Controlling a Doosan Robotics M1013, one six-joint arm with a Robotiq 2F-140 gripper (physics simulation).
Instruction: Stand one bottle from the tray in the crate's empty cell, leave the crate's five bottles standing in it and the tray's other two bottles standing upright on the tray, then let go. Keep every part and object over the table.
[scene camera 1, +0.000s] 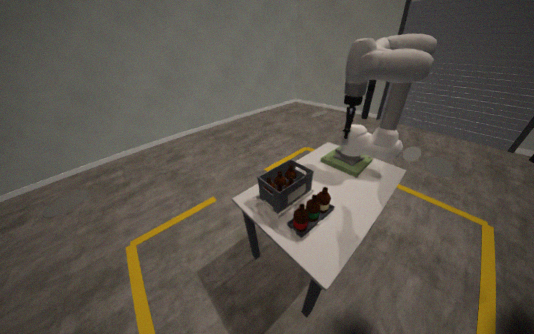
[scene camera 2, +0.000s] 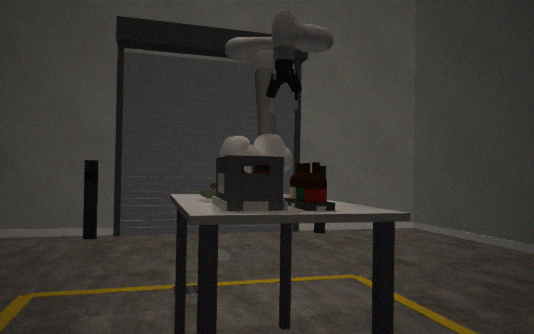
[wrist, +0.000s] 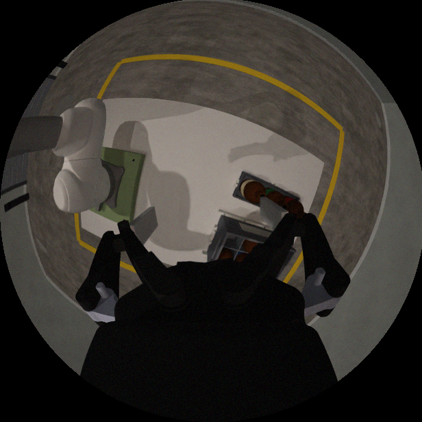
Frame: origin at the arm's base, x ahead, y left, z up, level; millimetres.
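Seen in the pictures: gripper, fingertip midpoint: (scene camera 1: 345, 138) (scene camera 2: 283, 110); arm's base, link origin: (scene camera 1: 348, 158).
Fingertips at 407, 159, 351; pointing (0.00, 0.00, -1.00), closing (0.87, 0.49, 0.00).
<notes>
Offsets run from my fingertips to a thing's top centre, as dx, dy, dz. "spot": to the spot under its first point. Level surfaces: height alone.
The dark grey crate @[+247, -176, -210] (scene camera 1: 270, 196) (scene camera 2: 250, 185) (wrist: 245, 229) stands upright with brown bottles @[+255, -222, -222] (scene camera 1: 281, 180) (wrist: 248, 246) in it; one cell without a bottle shows in the wrist view, where my fingers hide part of the crate. Beside it, the dark tray @[+243, +45, -359] (scene camera 1: 318, 220) (scene camera 2: 327, 206) (wrist: 238, 189) holds three upright brown bottles in a row: red-labelled @[+335, +49, -225] (scene camera 1: 300, 220) (scene camera 2: 316, 195), green-labelled @[+241, +41, -225] (scene camera 1: 313, 209) (scene camera 2: 300, 193) and cream-labelled @[+155, +37, -225] (scene camera 1: 324, 200) (wrist: 254, 191). My gripper (scene camera 1: 346, 135) (scene camera 2: 284, 96) (wrist: 207, 211) is open and empty, pointing down, high above the table and apart from crate and tray.
The arm's white base stands on a green plate (scene camera 1: 357, 167) (wrist: 132, 185) at the table's far end. A pale low rim @[spot: +284, -277, -366] (scene camera 2: 218, 202) lies around the crate's foot. The white table @[dz -385] (scene camera 1: 360, 200) has its near corner beyond the tray.
</notes>
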